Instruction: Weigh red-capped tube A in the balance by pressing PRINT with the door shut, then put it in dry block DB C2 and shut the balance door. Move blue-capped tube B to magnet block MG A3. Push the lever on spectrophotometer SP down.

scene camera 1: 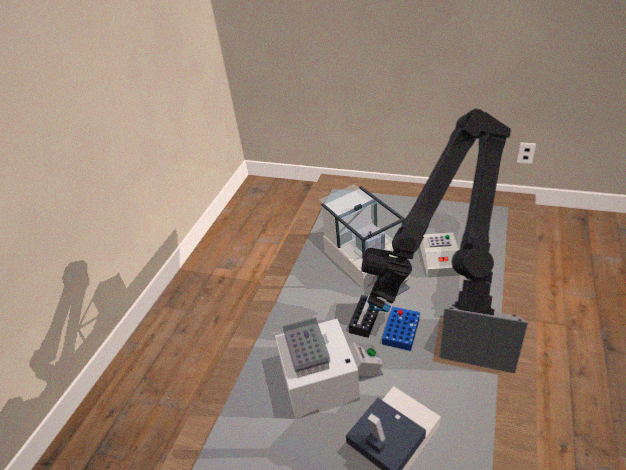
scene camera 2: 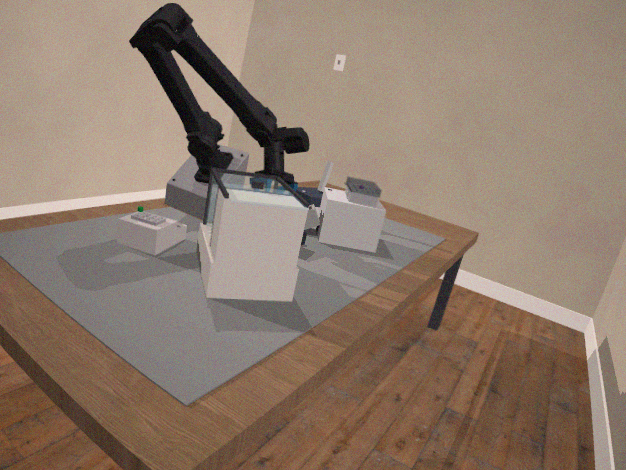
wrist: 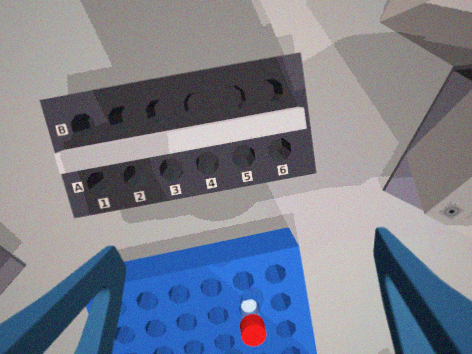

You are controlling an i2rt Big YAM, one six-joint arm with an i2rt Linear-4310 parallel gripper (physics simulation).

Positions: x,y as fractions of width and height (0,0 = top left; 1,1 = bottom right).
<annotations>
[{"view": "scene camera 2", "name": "glass-box balance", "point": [0.40,0.52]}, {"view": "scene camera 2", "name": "white block with grey top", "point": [0.56,0.46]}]
</annotations>
